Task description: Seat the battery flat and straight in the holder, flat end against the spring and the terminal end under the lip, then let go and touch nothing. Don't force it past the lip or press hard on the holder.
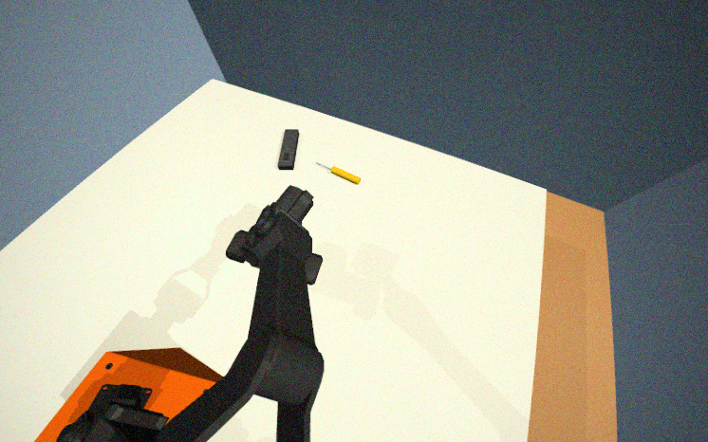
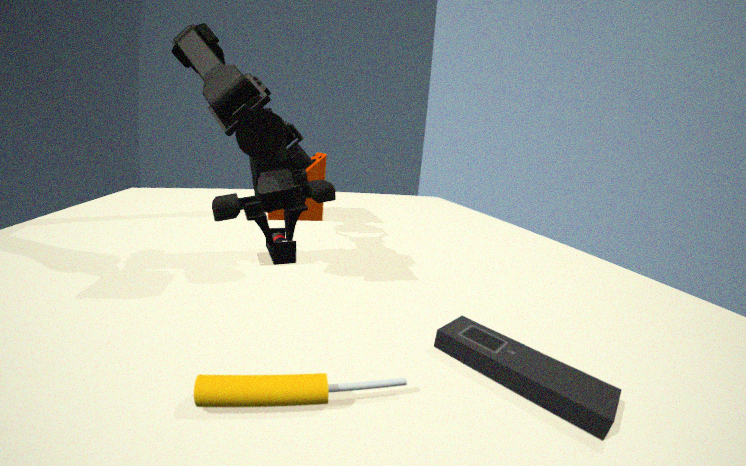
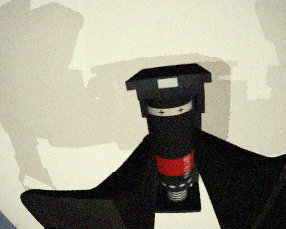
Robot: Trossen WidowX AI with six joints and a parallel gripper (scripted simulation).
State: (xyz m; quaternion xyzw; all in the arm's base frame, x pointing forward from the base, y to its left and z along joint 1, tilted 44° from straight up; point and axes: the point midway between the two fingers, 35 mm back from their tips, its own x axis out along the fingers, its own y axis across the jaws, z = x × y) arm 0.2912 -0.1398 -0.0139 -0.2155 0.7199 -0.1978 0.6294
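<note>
Now: the battery 1 cm above my gripper tip. The rest, counted from my gripper tip: black remote-like box (35 cm ahead, 16 cm to the left, 1 cm above); yellow-handled screwdriver (32 cm ahead, 1 cm to the right).
</note>
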